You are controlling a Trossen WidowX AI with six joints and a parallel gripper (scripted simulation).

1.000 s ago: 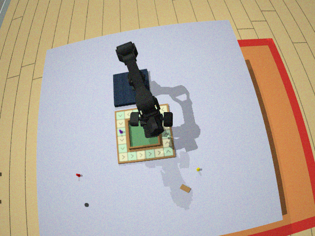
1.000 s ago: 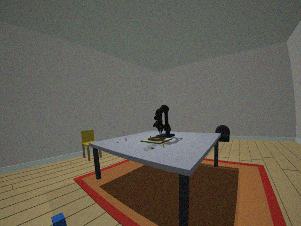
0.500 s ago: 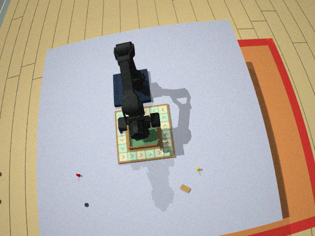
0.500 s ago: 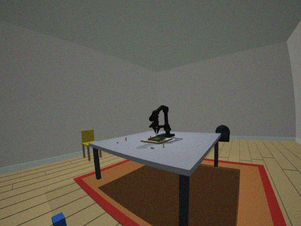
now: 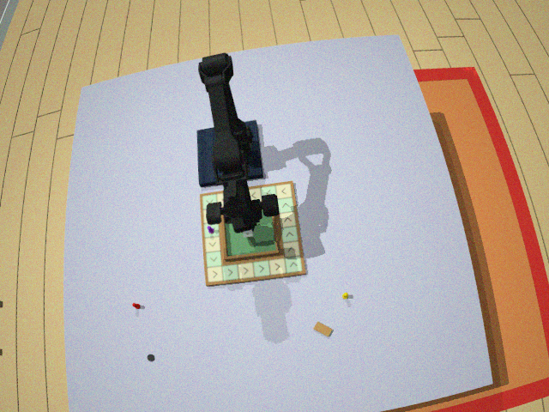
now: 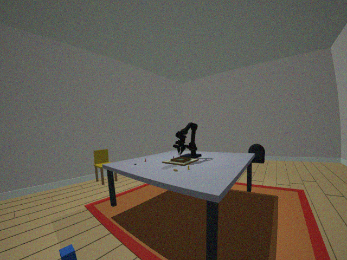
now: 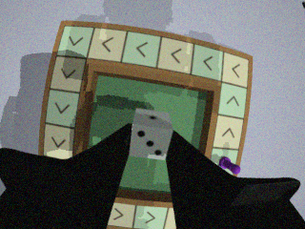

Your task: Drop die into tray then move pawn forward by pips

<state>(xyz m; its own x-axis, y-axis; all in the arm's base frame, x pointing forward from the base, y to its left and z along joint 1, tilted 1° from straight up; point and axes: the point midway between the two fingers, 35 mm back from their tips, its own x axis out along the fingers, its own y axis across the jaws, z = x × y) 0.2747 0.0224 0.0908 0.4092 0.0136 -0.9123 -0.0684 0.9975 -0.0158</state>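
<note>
The purple pawn is 3 cm behind my gripper tip, 12 cm to the right of it and 6 cm below it. Also, from my gripper tip: white die: right at my gripper tip; yellow pawn: 19 cm ahead, 25 cm to the left, 7 cm below; green dice tray: 2 cm behind, 8 cm below.
</note>
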